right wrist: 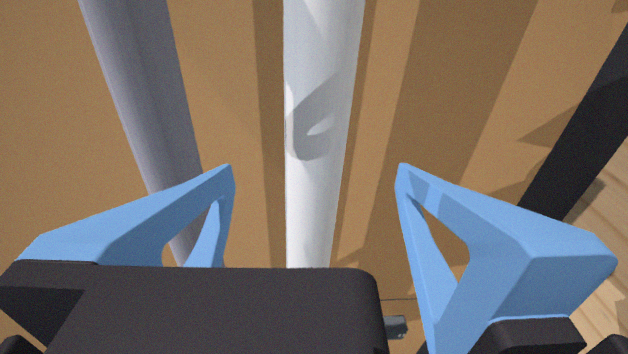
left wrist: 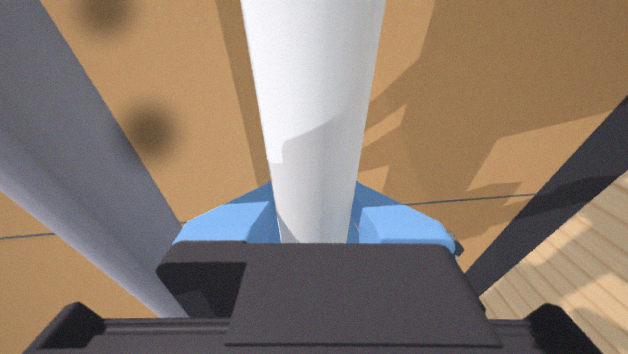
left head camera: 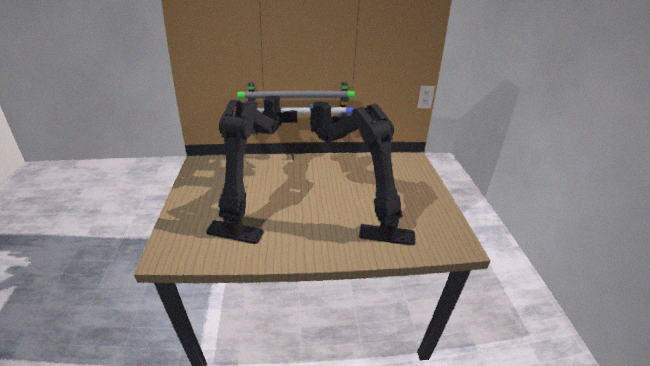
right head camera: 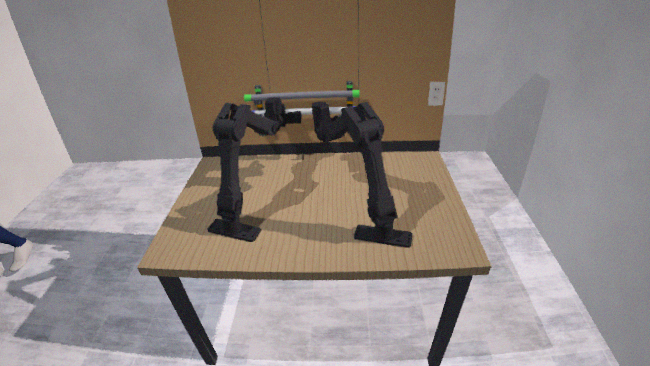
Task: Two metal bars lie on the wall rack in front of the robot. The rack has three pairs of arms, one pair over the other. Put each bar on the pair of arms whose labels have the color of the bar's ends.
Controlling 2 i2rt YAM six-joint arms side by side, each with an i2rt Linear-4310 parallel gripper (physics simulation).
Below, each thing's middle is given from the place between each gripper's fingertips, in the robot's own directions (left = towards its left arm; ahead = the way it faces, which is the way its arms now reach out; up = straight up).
Now: right hand 10 mm short of the white bar (left wrist: 313,74) and 90 mm to the right of it.
The white bar is 4 cm behind my left hand and 11 cm to the right of it.
